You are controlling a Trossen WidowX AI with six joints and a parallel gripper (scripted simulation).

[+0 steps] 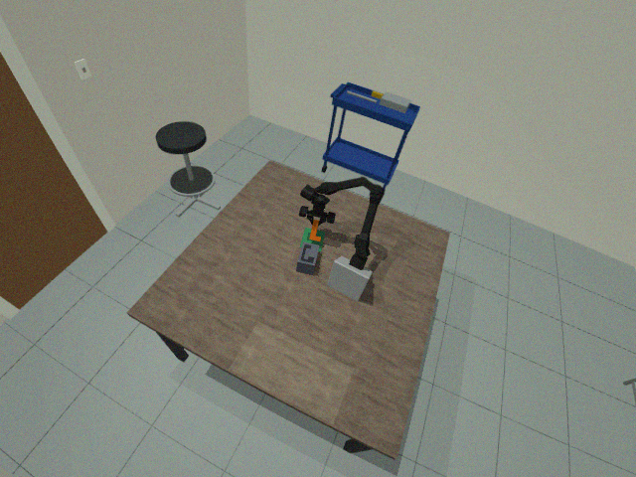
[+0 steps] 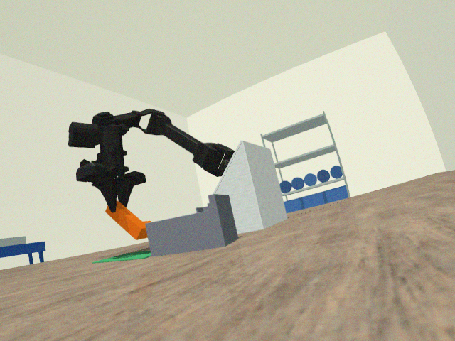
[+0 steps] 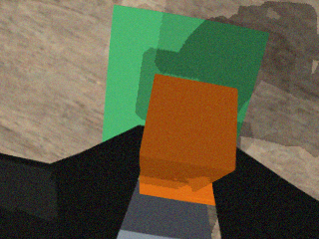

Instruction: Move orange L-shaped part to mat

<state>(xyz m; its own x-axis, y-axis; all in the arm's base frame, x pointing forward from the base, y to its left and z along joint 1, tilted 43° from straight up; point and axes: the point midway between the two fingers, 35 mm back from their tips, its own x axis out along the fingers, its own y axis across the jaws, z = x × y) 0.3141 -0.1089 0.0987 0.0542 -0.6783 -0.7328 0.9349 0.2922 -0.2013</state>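
The green mat is 10 mm behind my gripper tip, 20 mm to the left of it and 120 mm below it. Also, from my gripper tip: orange L-shaped part 30 mm behind, 30 mm to the left, 30 mm below.
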